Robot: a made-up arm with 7 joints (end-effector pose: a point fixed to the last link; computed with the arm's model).
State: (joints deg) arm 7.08 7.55 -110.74 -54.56 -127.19 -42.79 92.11
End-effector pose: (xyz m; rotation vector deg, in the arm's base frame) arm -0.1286 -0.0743 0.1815 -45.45 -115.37 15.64
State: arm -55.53 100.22 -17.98 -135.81 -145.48 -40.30 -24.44
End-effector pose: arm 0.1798 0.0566 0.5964 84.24 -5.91 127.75
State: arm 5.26 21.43 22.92 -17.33 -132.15 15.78 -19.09
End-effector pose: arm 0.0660 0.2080 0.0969 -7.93 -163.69 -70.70
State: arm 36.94 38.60 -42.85 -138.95 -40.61 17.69 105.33
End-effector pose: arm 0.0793 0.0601 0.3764 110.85 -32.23 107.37
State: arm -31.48 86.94 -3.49 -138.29 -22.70 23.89 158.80
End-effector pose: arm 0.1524 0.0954 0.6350 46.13 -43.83 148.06
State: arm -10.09 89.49 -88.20 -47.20 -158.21 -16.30 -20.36
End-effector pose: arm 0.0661 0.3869 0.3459 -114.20 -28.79 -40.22
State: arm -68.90 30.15 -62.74 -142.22 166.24 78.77 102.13
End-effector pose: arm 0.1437 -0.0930 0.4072 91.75 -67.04 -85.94
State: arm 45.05 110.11 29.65 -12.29 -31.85 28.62 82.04
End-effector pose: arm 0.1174 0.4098 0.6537 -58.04 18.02 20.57
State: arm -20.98 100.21 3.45 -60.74 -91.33 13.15 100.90
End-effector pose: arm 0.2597 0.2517 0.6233 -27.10 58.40 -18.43
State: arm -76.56 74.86 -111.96 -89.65 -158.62 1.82 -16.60
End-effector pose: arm 0.2881 0.1568 0.3900 138.71 -3.87 76.58
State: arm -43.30 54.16 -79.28 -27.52 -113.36 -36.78 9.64
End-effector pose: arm 0.2961 0.2576 0.2802 -70.24 -132.25 -61.45
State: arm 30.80 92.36 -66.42 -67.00 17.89 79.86 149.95
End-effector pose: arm 0.0218 0.3763 0.3762 -73.79 -5.17 11.12
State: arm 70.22 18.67 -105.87 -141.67 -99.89 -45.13 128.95
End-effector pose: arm -0.0183 -0.0331 0.5035 27.47 -6.15 80.45
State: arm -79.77 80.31 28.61 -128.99 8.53 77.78 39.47
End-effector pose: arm 0.0182 0.1026 0.7191 -14.89 0.65 -107.10
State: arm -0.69 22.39 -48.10 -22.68 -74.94 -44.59 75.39
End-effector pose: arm 0.1228 0.0931 0.0998 71.87 -116.16 32.60
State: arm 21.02 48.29 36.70 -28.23 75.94 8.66 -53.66
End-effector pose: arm -0.0130 0.3584 0.2202 -125.81 29.78 -17.47
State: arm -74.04 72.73 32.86 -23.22 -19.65 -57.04 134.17
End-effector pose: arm 0.2122 0.4022 0.6530 -8.67 -1.23 169.78
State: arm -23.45 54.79 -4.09 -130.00 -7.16 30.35 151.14
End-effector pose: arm 0.2317 0.1487 0.5462 62.28 8.73 129.90
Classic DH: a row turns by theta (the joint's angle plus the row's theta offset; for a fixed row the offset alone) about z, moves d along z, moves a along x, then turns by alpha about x. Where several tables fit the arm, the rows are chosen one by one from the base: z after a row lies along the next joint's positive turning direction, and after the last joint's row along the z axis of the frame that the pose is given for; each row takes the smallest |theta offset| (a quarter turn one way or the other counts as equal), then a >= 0, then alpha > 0; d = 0 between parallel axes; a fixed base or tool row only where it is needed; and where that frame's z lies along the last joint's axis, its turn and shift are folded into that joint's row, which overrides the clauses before.
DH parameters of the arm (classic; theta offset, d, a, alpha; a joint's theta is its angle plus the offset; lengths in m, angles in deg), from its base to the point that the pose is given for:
base (fixed): 0 0.4993 0.0257 -70
joint 1: 90 0.0177 0.0284 90
joint 2: 70 0.0115 0.0216 -90
joint 3: -90 -0.2229 0.0056 -90
joint 4: 0 -0.0177 -0.0102 90
joint 5: 0 -0.1984 -0.005 -90
joint 6: 0 0.0458 -0.0184 90
joint 7: 22.86 0.1319 0.0159 164.89
tool (fixed): 83.96 0.1415 0 0

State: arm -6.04 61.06 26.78 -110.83 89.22 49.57 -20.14
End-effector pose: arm 0.2374 0.2105 0.4940 -74.94 95.00 -110.06
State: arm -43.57 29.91 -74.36 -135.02 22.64 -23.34 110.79
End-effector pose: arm 0.2215 -0.0811 0.4288 28.20 -30.81 44.25
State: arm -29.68 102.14 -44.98 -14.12 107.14 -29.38 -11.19
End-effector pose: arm 0.0934 0.4349 0.5743 -49.63 15.67 -38.57
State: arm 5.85 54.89 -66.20 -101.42 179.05 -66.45 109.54
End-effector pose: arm -0.0025 0.0646 0.1997 -29.60 -161.85 -41.37
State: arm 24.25 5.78 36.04 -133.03 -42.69 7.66 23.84
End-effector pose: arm 0.0935 0.1490 0.3830 -56.16 47.75 -46.16
